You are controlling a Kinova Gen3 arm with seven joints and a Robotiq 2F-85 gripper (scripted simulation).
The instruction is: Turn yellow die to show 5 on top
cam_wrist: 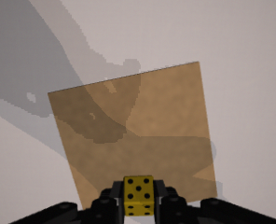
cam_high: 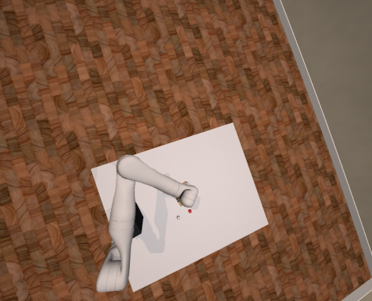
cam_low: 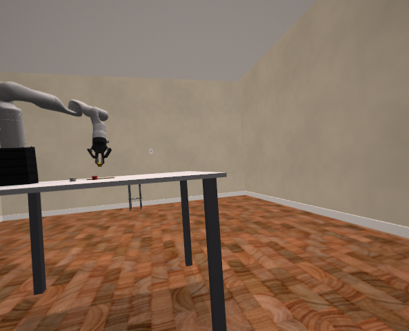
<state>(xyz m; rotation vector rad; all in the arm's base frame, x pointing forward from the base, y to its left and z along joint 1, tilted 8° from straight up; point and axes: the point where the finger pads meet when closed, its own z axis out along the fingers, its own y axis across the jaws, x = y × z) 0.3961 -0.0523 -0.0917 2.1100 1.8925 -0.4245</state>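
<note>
The yellow die lies 2 cm below my hand. Round my hand: white die (12 cm behind, 14 cm to the right, 9 cm below); then tan mat (1 cm to the right, 10 cm below); then red die (2 cm behind, 14 cm to the right, 9 cm below).
</note>
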